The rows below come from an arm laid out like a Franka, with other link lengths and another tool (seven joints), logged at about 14 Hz.
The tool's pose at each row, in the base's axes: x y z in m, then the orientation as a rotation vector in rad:
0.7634, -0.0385, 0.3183, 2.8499, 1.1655, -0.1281
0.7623, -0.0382, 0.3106, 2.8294, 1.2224, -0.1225
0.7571, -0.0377, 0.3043, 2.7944, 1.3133, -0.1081
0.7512, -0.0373, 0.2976, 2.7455, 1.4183, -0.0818
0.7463, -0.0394, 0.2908, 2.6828, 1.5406, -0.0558
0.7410, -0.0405, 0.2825, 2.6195, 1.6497, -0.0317
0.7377, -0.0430, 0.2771, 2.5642, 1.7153, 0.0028
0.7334, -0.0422, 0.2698, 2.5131, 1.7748, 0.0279
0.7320, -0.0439, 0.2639, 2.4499, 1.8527, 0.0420
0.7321, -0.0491, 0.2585, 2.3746, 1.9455, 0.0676
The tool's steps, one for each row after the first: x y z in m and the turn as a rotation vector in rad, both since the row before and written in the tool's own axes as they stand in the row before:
0.0002, -0.0012, 0.0077, -0.0006, 0.0050, -0.0391
-0.0026, -0.0043, 0.0065, -0.0022, 0.0112, -0.0628
-0.0029, -0.0049, 0.0069, -0.0089, 0.0168, -0.0745
-0.0041, -0.0029, 0.0070, -0.0083, 0.0171, -0.0884
-0.0032, -0.0042, 0.0084, -0.0086, 0.0152, -0.0811
-0.0035, -0.0020, 0.0055, -0.0222, 0.0138, -0.0544
-0.0007, -0.0046, 0.0071, -0.0167, 0.0102, -0.0501
-0.0019, -0.0011, 0.0059, -0.0101, 0.0067, -0.0648
-0.0049, 0.0011, 0.0056, -0.0119, 0.0153, -0.0771

